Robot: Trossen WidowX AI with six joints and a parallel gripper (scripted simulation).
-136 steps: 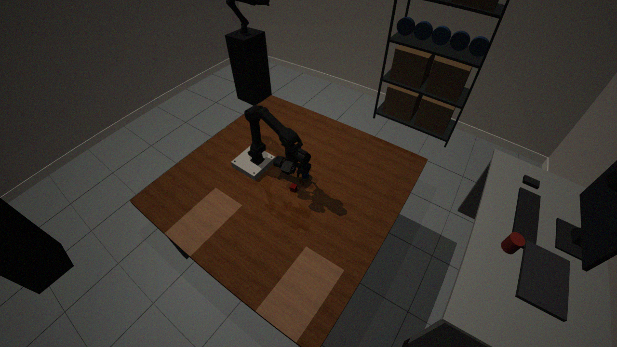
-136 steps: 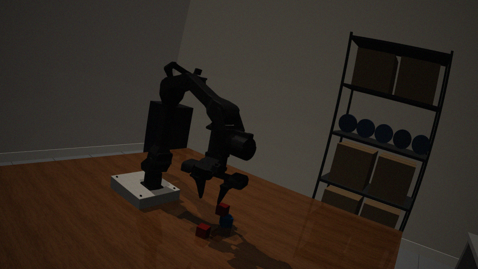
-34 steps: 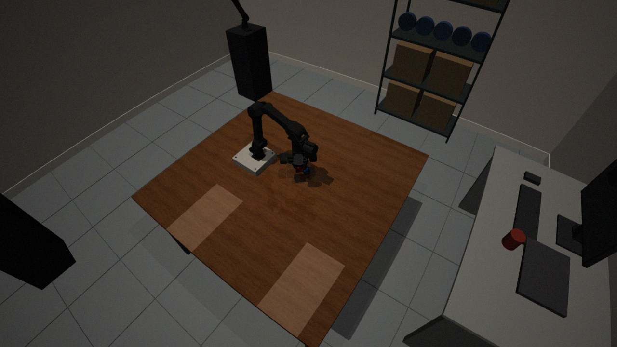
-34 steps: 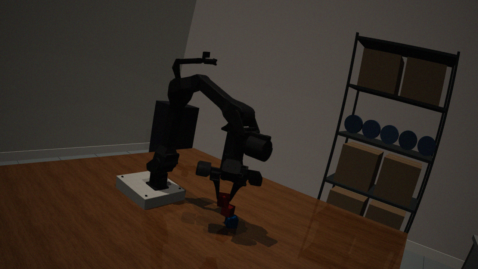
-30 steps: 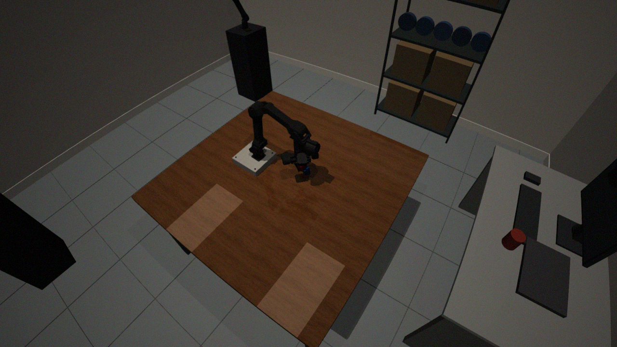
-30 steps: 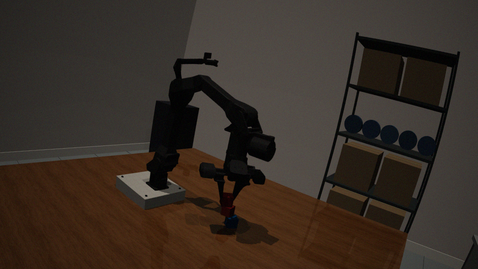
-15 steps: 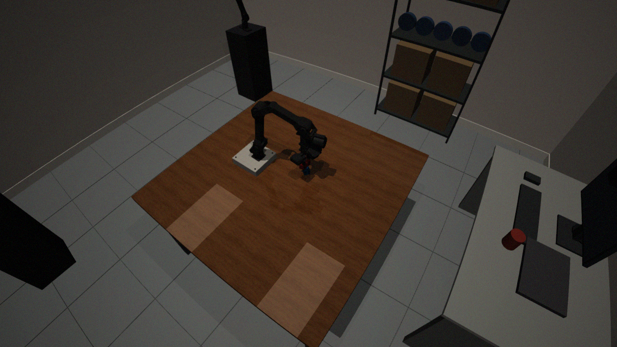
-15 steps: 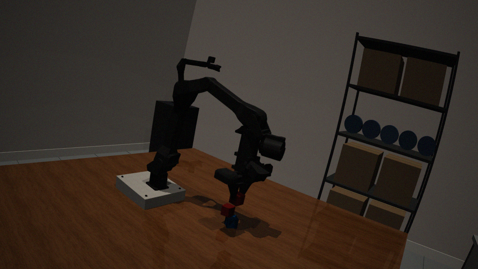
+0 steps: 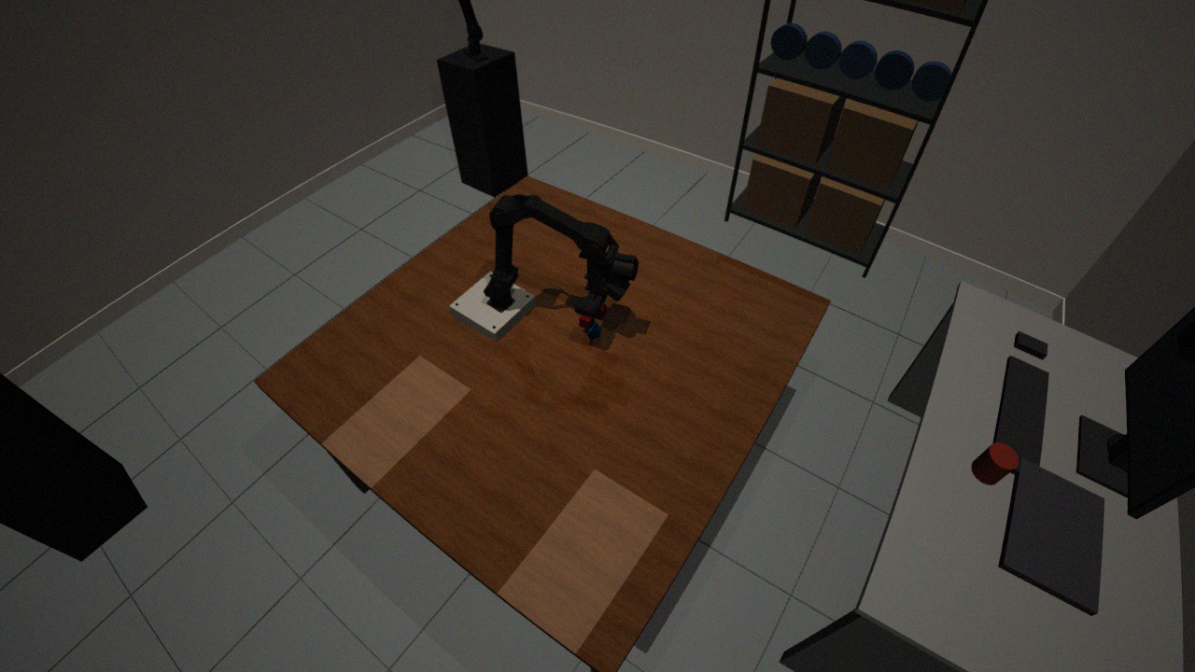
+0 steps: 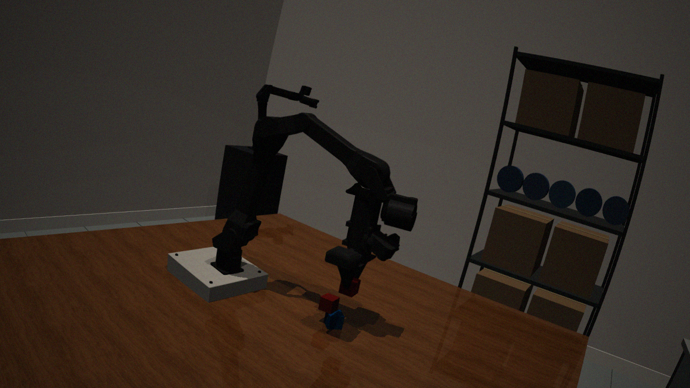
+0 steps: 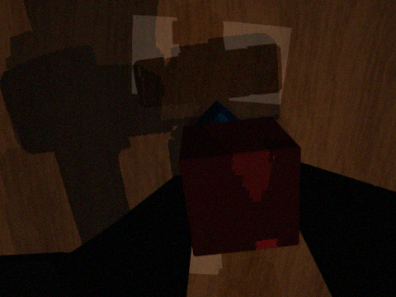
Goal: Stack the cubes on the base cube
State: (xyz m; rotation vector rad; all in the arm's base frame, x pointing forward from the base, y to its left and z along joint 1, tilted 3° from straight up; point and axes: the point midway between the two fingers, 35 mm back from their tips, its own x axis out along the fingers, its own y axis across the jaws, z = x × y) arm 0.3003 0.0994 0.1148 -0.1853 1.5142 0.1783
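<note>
My gripper tip is now 9 cm above the blue cube and 2 cm past it.
</note>
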